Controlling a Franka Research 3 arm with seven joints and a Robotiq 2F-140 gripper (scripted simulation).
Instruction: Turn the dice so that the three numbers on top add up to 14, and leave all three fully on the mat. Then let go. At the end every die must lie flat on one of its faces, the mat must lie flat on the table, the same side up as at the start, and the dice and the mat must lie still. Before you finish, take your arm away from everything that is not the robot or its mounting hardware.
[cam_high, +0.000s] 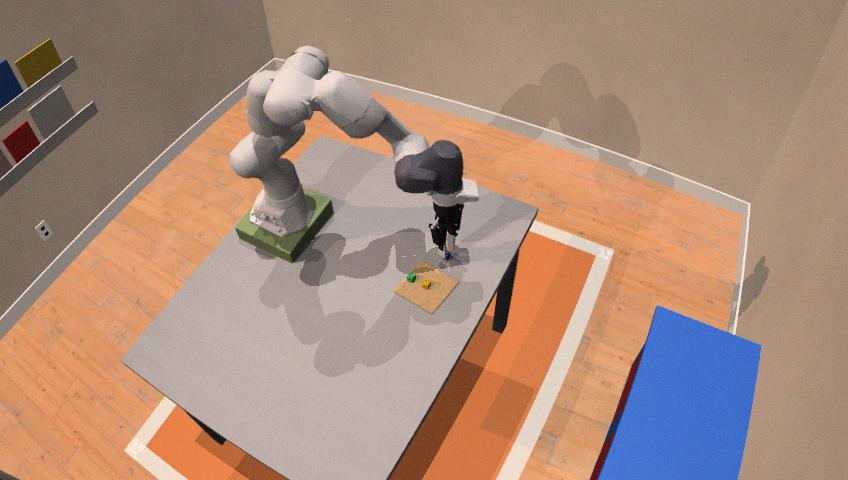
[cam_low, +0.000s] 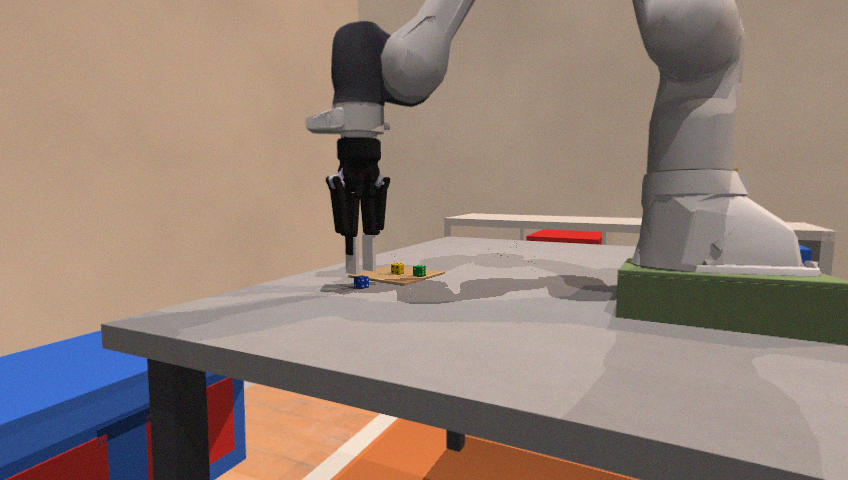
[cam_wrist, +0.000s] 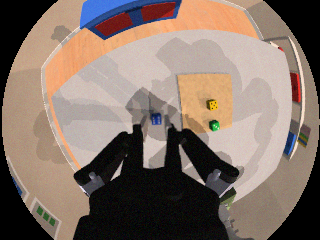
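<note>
My hand is 50 mm above the blue die. From my hand the other things lie so: tan mat: 130 mm to the right, 60 mm below, 20 mm behind; yellow die: 130 mm to the right, 50 mm below, 20 mm behind; green die: 120 mm to the right, 70 mm behind, 50 mm below.
</note>
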